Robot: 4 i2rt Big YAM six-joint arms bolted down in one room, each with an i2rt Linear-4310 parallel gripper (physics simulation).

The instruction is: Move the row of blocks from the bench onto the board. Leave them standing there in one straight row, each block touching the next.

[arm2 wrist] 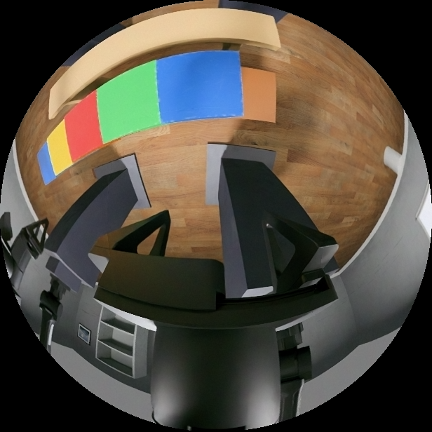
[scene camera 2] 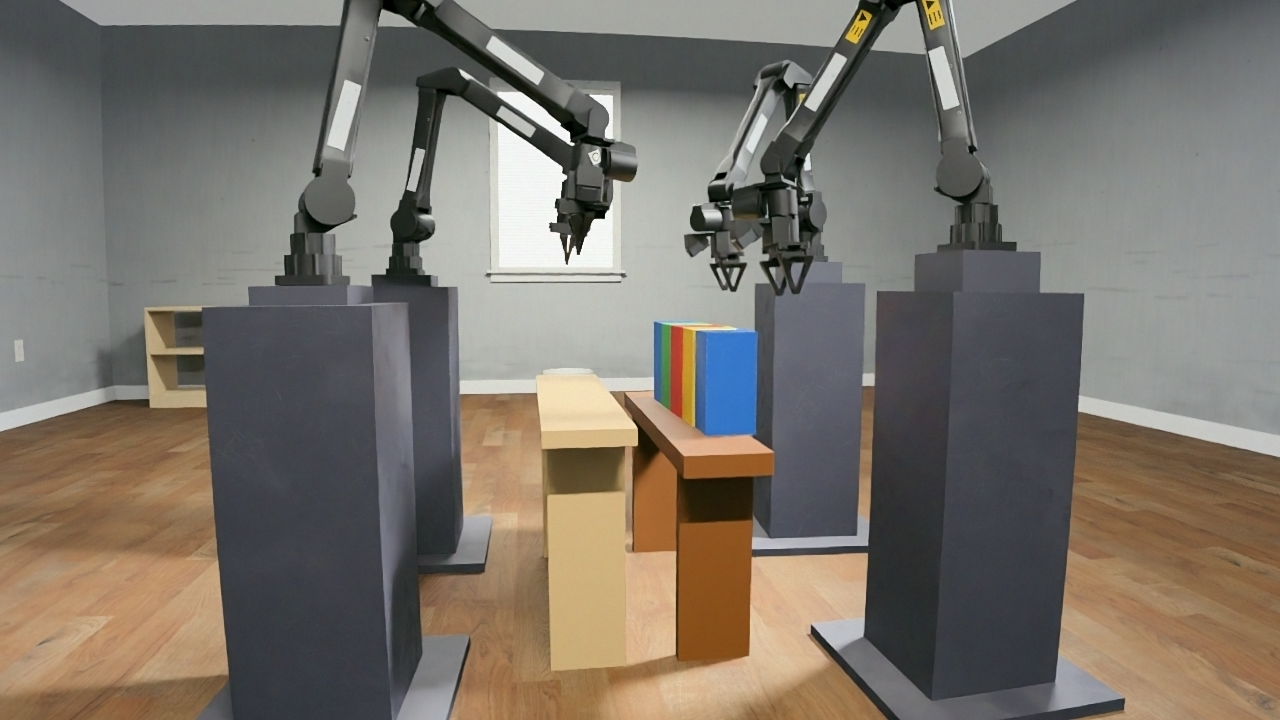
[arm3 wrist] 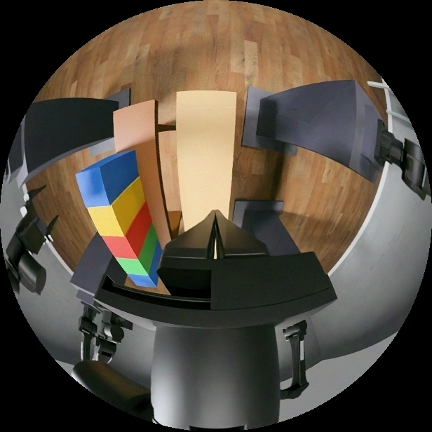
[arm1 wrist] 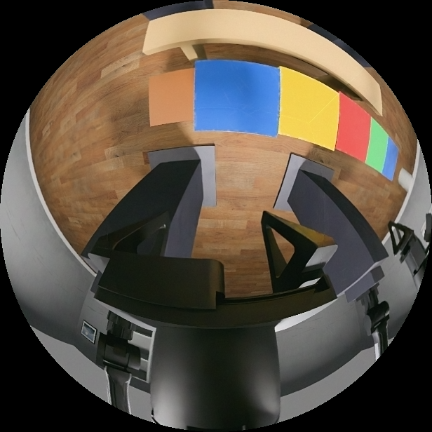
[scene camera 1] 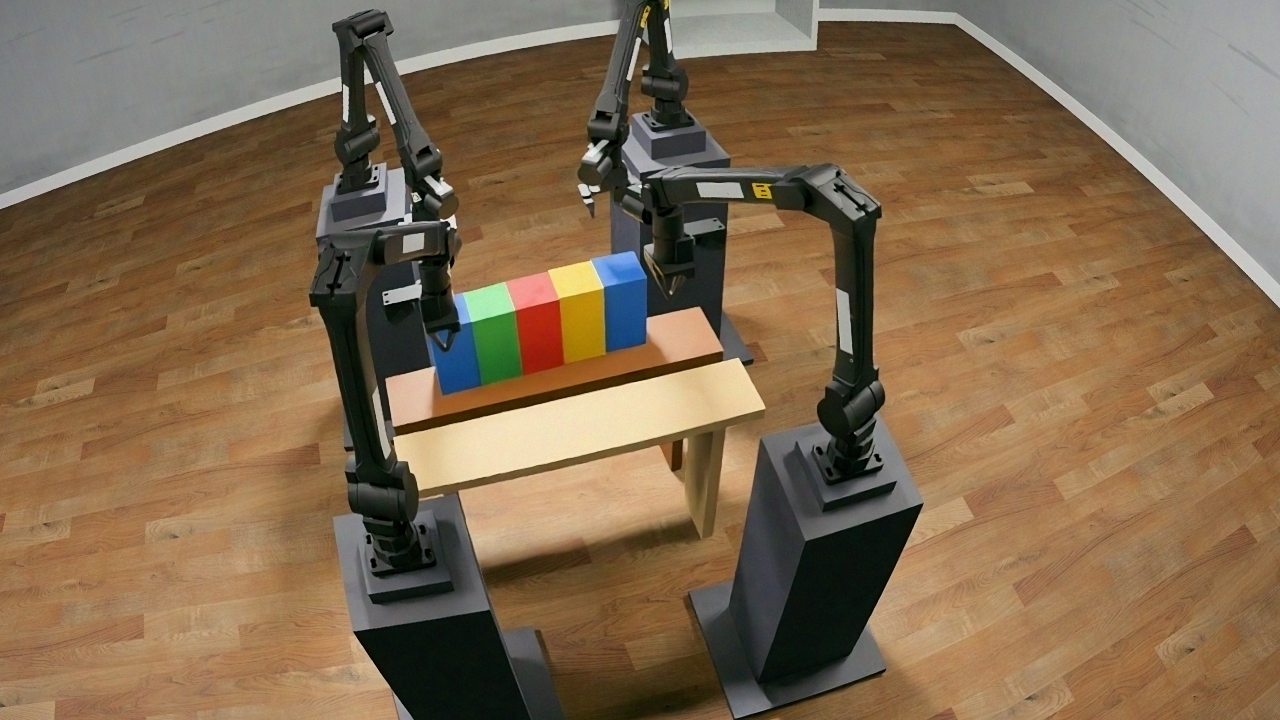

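Several touching blocks stand in one row on the orange-brown bench (arm1 wrist: 171, 100) (arm2 wrist: 260, 95) (arm3 wrist: 137, 122) (scene camera 1: 687, 331) (scene camera 2: 725, 460): a blue block (arm1 wrist: 237, 97) (arm3 wrist: 119, 172) (scene camera 1: 626, 304) (scene camera 2: 726, 385), yellow (arm1 wrist: 307, 107) (scene camera 1: 583, 322), red (arm1 wrist: 353, 125) (scene camera 1: 540, 331), green (arm2 wrist: 129, 102) (scene camera 1: 496, 338) and another blue block (arm2 wrist: 200, 87). The pale board (arm1 wrist: 260, 26) (arm2 wrist: 175, 32) (arm3 wrist: 206, 150) (scene camera 1: 581, 420) (scene camera 2: 581, 420) lies alongside and bears no block. Arm1's gripper (arm1 wrist: 216, 214) and arm2's gripper (arm2 wrist: 218, 217) are open and empty. Arm3's gripper (arm3 wrist: 216, 214) is shut, empty, above the board.
Dark pedestals (scene camera 1: 819, 555) (scene camera 1: 420, 617) (scene camera 2: 308, 501) (scene camera 2: 975, 465) carry the arms around the bench and board. In scene camera 2, two grippers (scene camera 2: 727, 277) (scene camera 2: 787, 282) hang near each other above the row. A narrow gap separates the bench from the board.
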